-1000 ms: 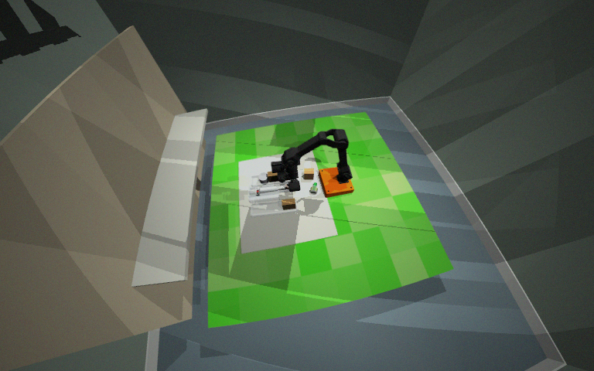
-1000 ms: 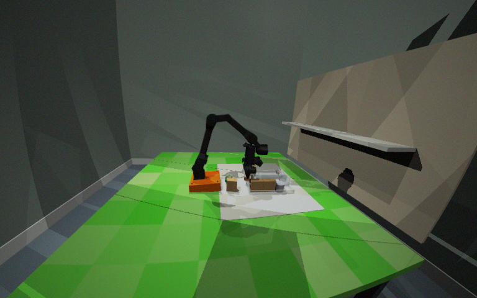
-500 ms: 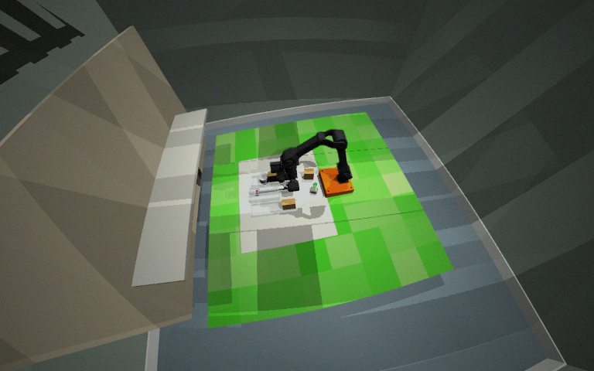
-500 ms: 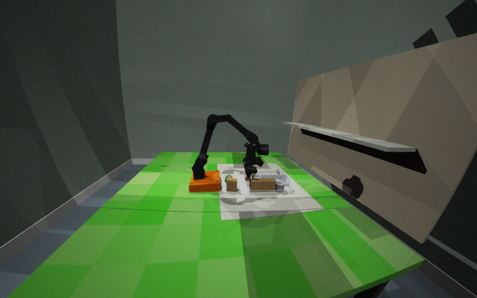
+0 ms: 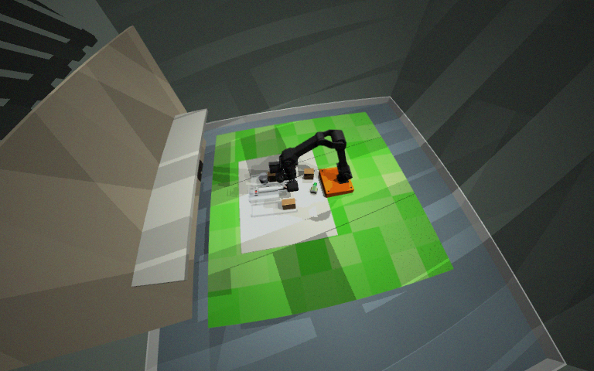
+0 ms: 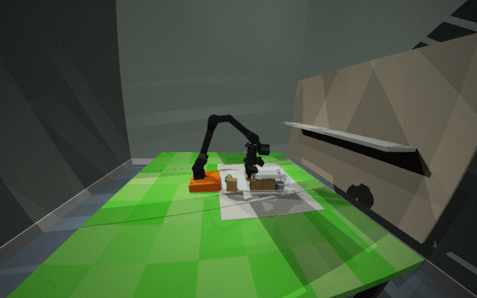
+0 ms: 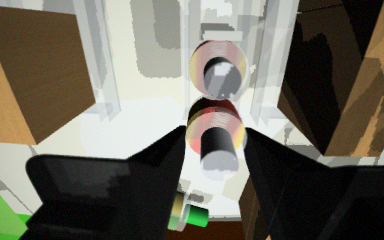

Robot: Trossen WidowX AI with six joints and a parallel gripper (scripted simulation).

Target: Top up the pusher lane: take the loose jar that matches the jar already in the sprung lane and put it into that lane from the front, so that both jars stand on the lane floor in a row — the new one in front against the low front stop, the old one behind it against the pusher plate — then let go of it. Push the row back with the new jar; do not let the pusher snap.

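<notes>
Now: gripper tip 16 cm short of the clear lane tray, 1 cm to the right of it and 3 cm above it. From my gripper tip the other things lie so: grey cylinder (17 cm ahead, 9 cm to the right, 2 cm below).
</notes>
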